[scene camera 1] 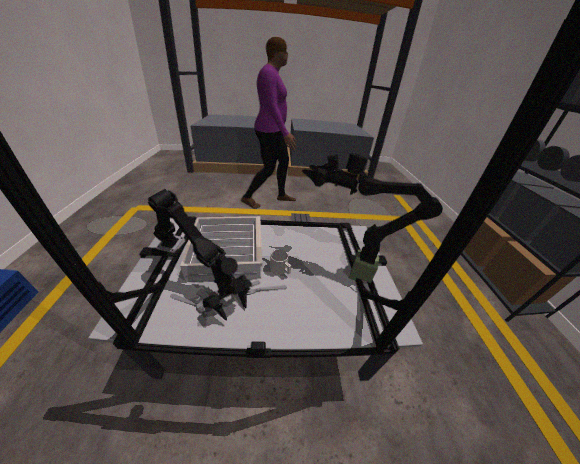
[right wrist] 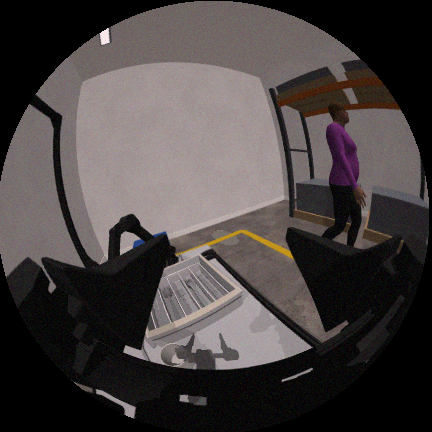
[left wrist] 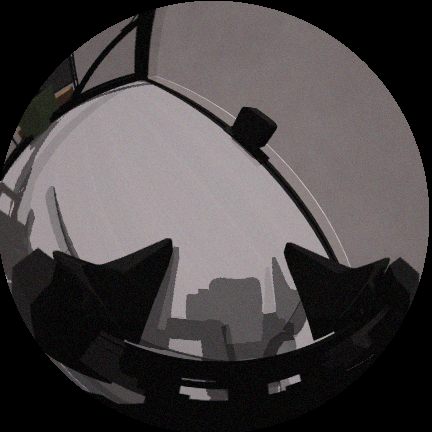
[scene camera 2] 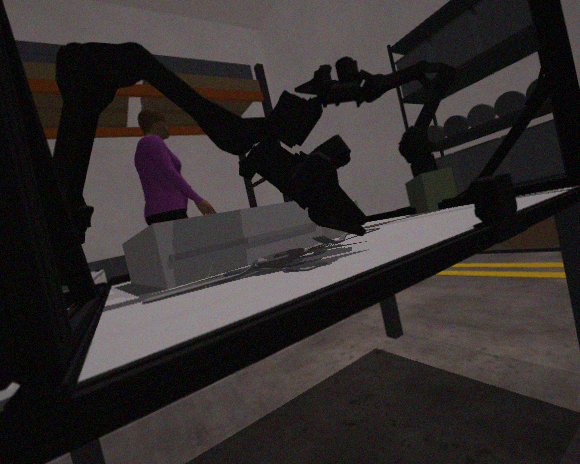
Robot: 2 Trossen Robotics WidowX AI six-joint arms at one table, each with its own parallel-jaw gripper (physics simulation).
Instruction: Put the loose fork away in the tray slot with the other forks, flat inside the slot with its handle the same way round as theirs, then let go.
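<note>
A pale utensil handle (scene camera 1: 271,288) (left wrist: 56,215), likely the loose fork's, lies on the table right of my left gripper in scene camera 1; its head is hidden by the gripper. My left gripper (scene camera 1: 235,311) (scene camera 2: 363,231) (left wrist: 230,247) is open and empty, tilted down low over the table in front of the tray. The slotted tray (scene camera 1: 258,240) (scene camera 2: 200,250) (right wrist: 200,316) stands at the back left; utensils lie in its slots, too small to tell which are forks. My right gripper (scene camera 1: 310,177) (right wrist: 228,237) is open and empty, high beyond the table's back edge.
A mug (scene camera 1: 279,260) stands right of the tray. Another utensil (scene camera 1: 184,299) lies in front of the tray, partly in shadow. A green block (scene camera 1: 364,268) (scene camera 2: 432,190) (left wrist: 39,112) is at the right arm's base. A person (scene camera 1: 271,100) walks behind the table.
</note>
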